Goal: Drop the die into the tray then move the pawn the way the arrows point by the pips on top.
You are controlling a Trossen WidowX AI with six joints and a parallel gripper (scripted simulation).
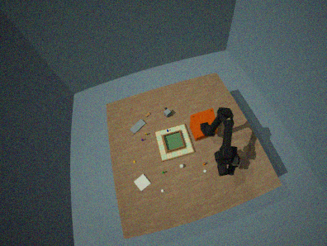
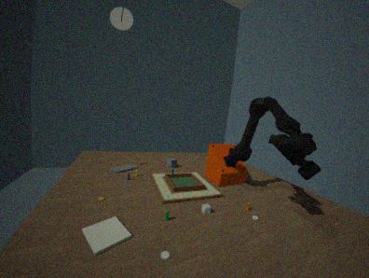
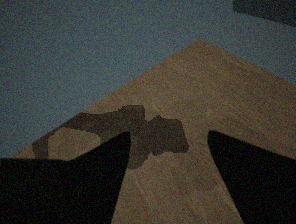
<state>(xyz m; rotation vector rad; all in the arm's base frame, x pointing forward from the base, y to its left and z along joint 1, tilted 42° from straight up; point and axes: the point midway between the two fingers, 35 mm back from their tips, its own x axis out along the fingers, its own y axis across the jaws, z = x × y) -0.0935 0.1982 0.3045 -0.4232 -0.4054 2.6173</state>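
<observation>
Now: gripper tip 390 mm short of the white die, 180 mm above it and 120 mm to the left of it. From my gripper tip the other things lie so: orange pawn: 210 mm ahead, 170 mm below, 90 mm to the right; green pawn: 540 mm ahead, 170 mm below, 100 mm to the right; green tray: 400 mm ahead, 340 mm to the right, 180 mm below.
</observation>
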